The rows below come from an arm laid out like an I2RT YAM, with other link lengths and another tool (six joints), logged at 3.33 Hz.
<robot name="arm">
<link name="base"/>
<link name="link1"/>
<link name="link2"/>
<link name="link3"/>
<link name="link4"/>
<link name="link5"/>
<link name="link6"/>
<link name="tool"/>
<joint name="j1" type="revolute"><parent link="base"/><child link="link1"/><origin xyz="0.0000 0.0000 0.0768"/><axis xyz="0 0 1"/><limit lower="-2.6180" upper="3.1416"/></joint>
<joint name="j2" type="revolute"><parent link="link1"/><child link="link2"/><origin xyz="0.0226 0.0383 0.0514"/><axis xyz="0 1 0"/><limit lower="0.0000" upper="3.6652"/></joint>
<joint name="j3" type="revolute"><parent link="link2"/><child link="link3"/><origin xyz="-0.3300 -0.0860 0.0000"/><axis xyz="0 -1 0"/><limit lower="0.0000" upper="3.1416"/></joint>
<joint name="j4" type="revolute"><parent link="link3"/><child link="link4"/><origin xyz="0.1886 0.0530 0.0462"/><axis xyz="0 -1 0"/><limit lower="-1.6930" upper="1.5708"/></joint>
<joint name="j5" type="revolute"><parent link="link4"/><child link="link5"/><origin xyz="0.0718 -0.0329 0.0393"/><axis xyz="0 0 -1"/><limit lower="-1.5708" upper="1.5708"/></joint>
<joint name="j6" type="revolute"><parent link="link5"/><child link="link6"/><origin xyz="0.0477 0.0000 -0.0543"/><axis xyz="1 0 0"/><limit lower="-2.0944" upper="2.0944"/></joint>
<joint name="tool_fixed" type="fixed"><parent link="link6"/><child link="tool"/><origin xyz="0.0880 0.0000 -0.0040" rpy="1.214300 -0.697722 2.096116"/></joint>
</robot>
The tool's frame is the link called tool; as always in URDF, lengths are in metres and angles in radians.
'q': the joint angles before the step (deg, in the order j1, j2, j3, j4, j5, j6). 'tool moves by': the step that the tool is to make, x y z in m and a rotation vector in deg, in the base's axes. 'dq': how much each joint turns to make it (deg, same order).
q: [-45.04, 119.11, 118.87, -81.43, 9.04, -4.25]
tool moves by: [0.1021, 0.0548, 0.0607, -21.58, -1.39, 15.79]
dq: [20.56, 0.01, 12.82, 0.71, 17.44, -0.03]
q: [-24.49, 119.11, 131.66, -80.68, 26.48, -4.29]
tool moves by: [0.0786, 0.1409, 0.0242, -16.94, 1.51, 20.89]
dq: [26.14, 0.14, -0.05, 3.54, 17.44, -2.53]
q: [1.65, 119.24, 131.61, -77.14, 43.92, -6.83]
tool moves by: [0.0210, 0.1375, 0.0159, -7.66, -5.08, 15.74]
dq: [20.14, 0.21, -0.45, 4.04, 9.55, 0.04]
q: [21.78, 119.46, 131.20, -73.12, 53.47, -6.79]
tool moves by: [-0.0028, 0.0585, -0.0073, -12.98, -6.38, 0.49]
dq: [9.97, 2.37, -6.89, 5.49, 17.18, 4.04]
